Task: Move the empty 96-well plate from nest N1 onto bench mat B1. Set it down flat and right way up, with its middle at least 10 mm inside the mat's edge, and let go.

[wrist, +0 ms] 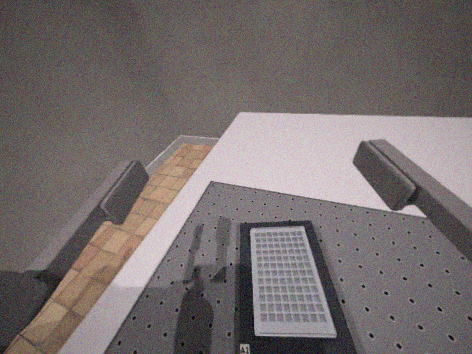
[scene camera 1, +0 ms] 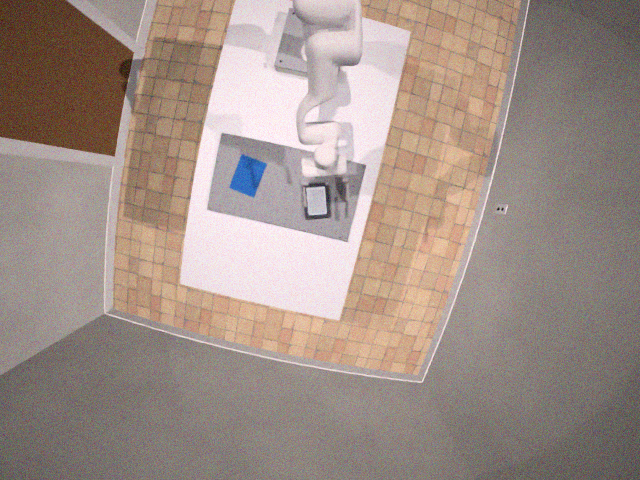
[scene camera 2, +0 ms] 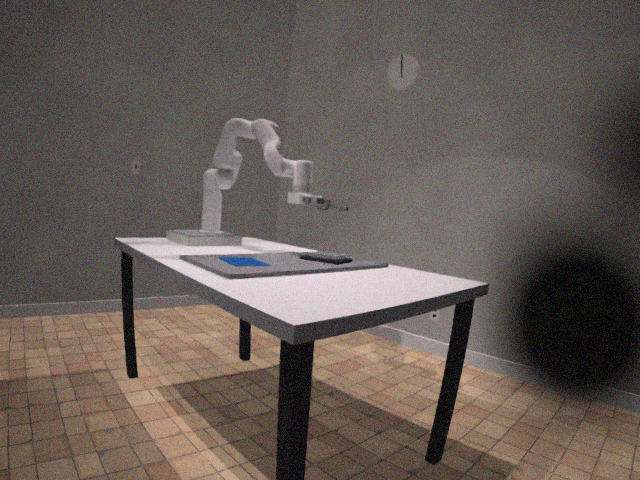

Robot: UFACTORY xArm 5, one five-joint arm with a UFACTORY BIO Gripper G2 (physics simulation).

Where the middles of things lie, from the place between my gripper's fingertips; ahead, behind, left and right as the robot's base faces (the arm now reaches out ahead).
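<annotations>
My hand is 4 cm to the left of the 96-well plate (wrist: 288, 298), and it's 18 cm above it. As for the blue bench mat B1 (scene camera 1: 249, 171), that's 2 cm behind my hand, 39 cm to the right of it and 20 cm below it.
</annotations>
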